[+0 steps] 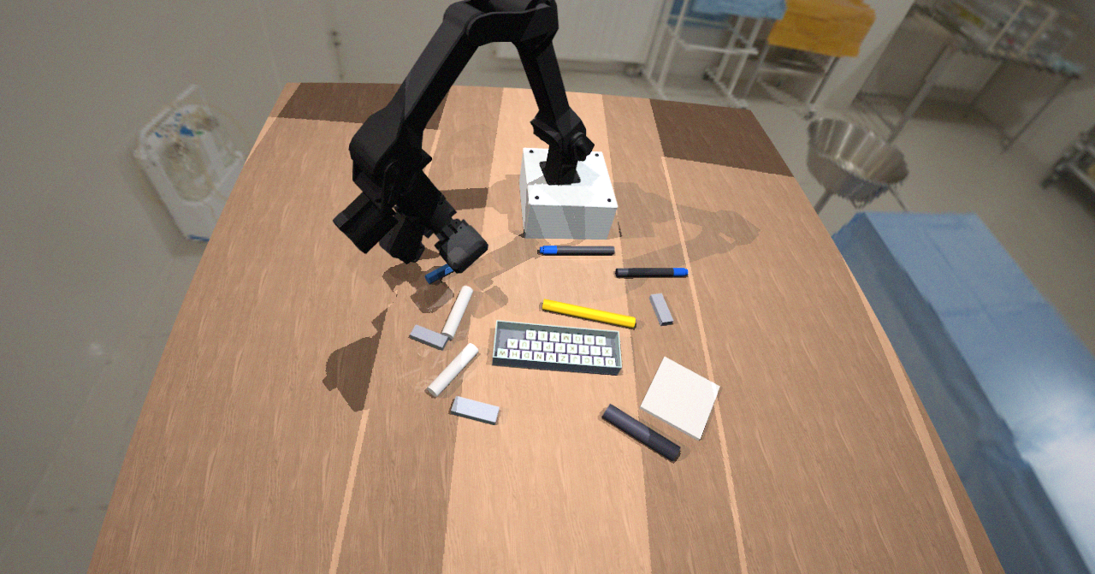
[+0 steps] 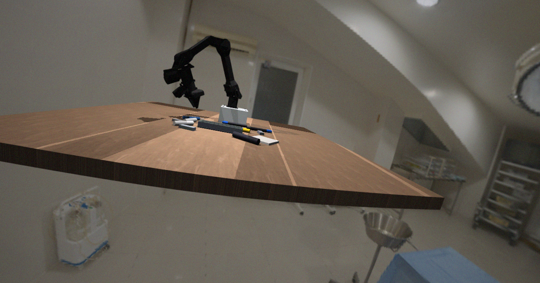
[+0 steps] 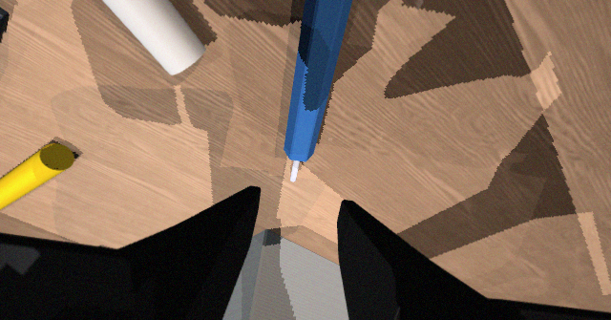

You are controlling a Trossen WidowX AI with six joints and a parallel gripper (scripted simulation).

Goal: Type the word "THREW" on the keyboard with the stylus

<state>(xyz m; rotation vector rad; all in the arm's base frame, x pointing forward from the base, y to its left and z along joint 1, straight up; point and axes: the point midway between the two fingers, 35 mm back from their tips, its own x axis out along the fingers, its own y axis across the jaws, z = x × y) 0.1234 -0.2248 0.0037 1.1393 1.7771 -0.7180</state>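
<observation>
Now: the blue stylus 1 cm behind my gripper tip, 2 cm to the left of it and 6 cm below it. The rest, counted from my gripper tip: grey block 14 cm ahead, 7 cm to the right, 6 cm below; dark cylinder 36 cm ahead, 20 cm to the left, 5 cm below; yellow pen 15 cm ahead, 19 cm to the left, 6 cm below.
</observation>
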